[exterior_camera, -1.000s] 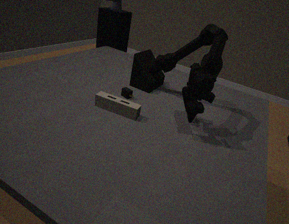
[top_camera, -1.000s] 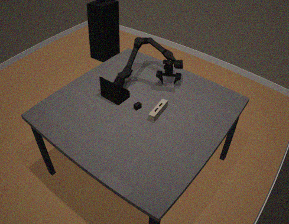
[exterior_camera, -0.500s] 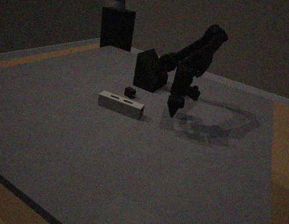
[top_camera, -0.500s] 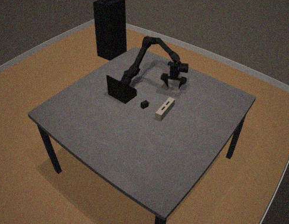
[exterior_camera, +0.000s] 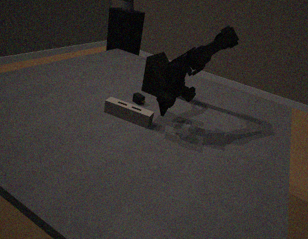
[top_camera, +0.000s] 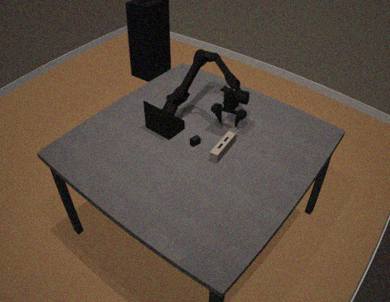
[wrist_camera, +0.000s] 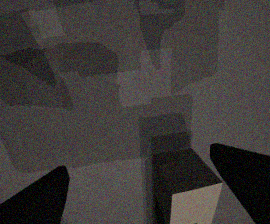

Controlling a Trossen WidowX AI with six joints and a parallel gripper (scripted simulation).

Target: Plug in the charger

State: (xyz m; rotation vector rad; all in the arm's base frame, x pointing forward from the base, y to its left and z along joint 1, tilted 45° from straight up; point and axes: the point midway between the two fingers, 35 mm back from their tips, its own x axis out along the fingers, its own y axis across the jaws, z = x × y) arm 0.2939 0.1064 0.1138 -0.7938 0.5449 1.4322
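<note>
The dark charger lies 160 mm to the right of my gripper tip, 80 mm behind it and 40 mm below it.
</note>
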